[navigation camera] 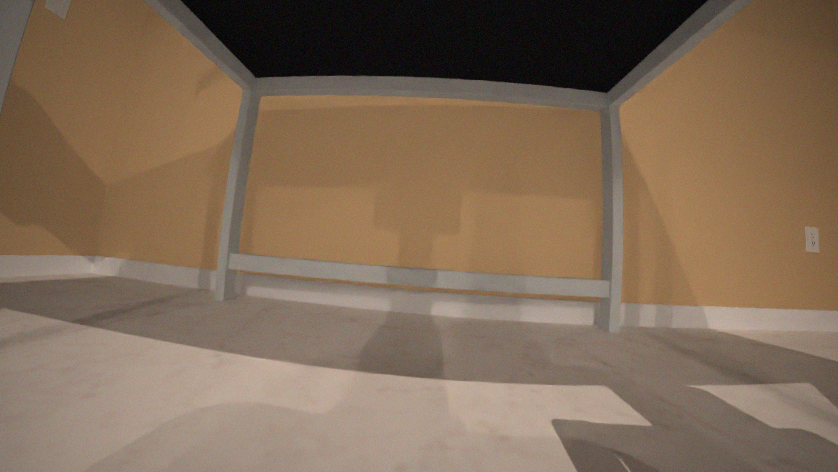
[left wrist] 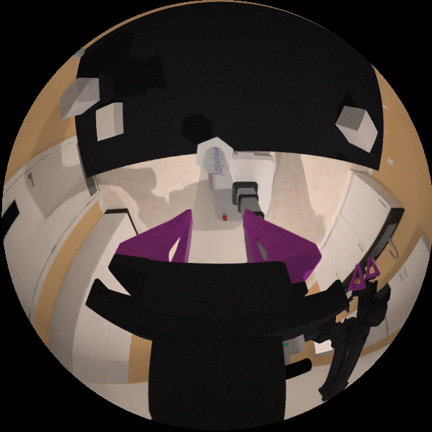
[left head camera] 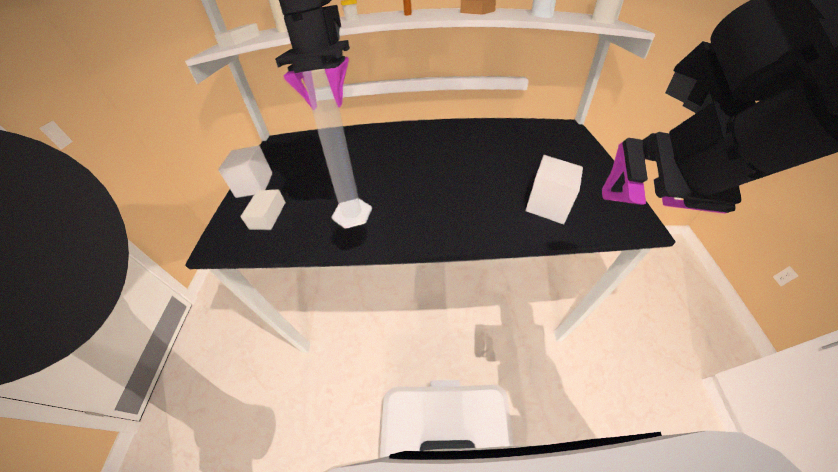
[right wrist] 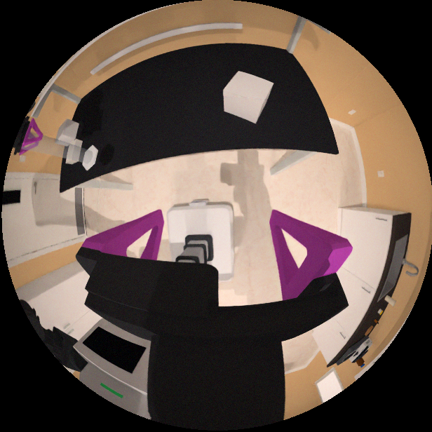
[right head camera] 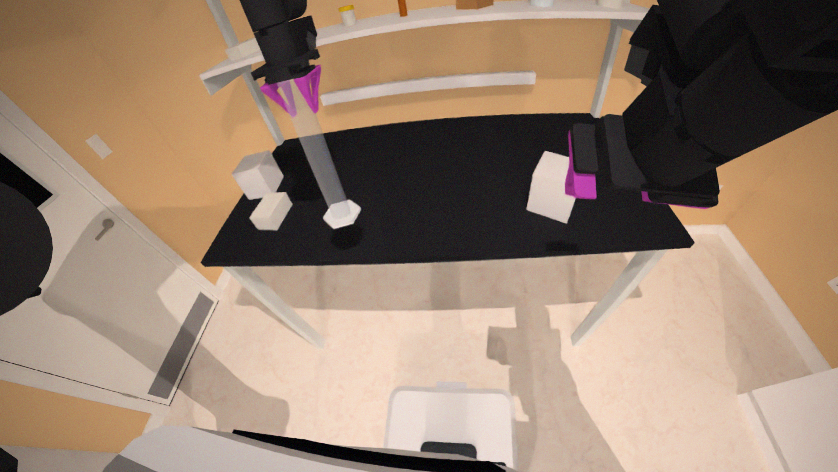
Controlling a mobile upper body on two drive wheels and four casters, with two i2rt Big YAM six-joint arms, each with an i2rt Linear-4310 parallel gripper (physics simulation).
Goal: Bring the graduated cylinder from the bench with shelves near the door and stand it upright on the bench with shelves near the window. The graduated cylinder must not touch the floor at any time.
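Frame: origin at the left arm's base, x ahead, y left, z up, level; millimetres.
Seen in the pictures: left gripper, fingertip midpoint: (left head camera: 327, 107) (right head camera: 305, 114); right gripper, fingertip midpoint: (left head camera: 634, 197) (right head camera: 605, 192).
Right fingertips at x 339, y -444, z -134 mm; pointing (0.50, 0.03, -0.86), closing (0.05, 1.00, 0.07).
Observation:
Pixels of each thing's top centre, then the offset from my right fingertips to it. Level surfaces: height alone.
- graduated cylinder, middle of its top: (left head camera: 313, 68) (right head camera: 286, 79) 202 mm ahead, 442 mm left, 103 mm up
- bench with shelves, its level: 362 mm down
- larger white box, middle of its top: (right head camera: 561, 167) (left head camera: 560, 171) 363 mm ahead, 98 mm right, 232 mm down
- shelf, its level: 95 mm up
The graduated cylinder (left head camera: 337, 146) (right head camera: 321, 161) (left wrist: 217, 162) is a tall clear tube with a white hexagonal foot. My left gripper (left head camera: 326, 105) (right head camera: 304, 112) (left wrist: 217, 215) is shut on its upper part and holds it roughly upright, foot down. The foot hangs above the black top of the bench with shelves (left head camera: 433, 175) (right head camera: 445, 175) (right wrist: 175, 110), its dark shadow lying on the top apart from it. The foot and tube also show at the left of the right wrist view. My right gripper (right wrist: 216, 215) is open and empty, off the bench's right front; its fingers show partly in both head views.
Two white blocks (left head camera: 245, 171) (left head camera: 263, 209) stand at the bench's left end, a larger white box (left head camera: 554, 188) (right wrist: 247, 96) at its right. A shelf (left head camera: 433, 20) with bottles runs above the back. A door (right head camera: 105, 281) is at the left. Bench legs (navigation camera: 234, 193) (navigation camera: 611, 222) stand ahead of the base.

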